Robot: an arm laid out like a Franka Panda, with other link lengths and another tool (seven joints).
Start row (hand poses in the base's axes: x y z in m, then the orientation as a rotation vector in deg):
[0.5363, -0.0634, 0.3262, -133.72, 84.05, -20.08]
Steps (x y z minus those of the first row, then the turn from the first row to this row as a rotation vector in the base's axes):
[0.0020, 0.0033, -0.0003, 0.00, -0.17, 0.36]
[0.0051, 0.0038, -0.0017, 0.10, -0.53, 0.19]
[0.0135, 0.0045, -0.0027, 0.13, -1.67, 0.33]
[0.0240, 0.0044, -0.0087, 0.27, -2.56, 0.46]
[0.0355, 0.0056, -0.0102, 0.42, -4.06, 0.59]
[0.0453, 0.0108, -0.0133, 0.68, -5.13, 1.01]
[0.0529, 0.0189, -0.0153, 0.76, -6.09, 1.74]
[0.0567, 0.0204, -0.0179, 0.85, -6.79, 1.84]
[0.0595, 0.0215, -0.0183, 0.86, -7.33, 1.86]
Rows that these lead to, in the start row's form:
[0.5383, -0.0601, 0.3259, -133.87, 83.53, -20.17]
[0.5414, -0.0596, 0.3245, -133.50, 83.56, -20.54]
[0.5498, -0.0589, 0.3235, -132.98, 82.85, -21.74]
[0.5603, -0.0590, 0.3175, -132.50, 82.26, -22.57]
[0.5718, -0.0578, 0.3160, -131.68, 81.38, -24.06]
[0.5816, -0.0526, 0.3129, -131.18, 80.33, -24.89]
[0.5892, -0.0445, 0.3109, -131.06, 78.99, -25.67]
[0.5930, -0.0430, 0.3083, -130.68, 78.52, -26.32]
[0.5958, -0.0419, 0.3079, -130.39, 78.24, -26.88]

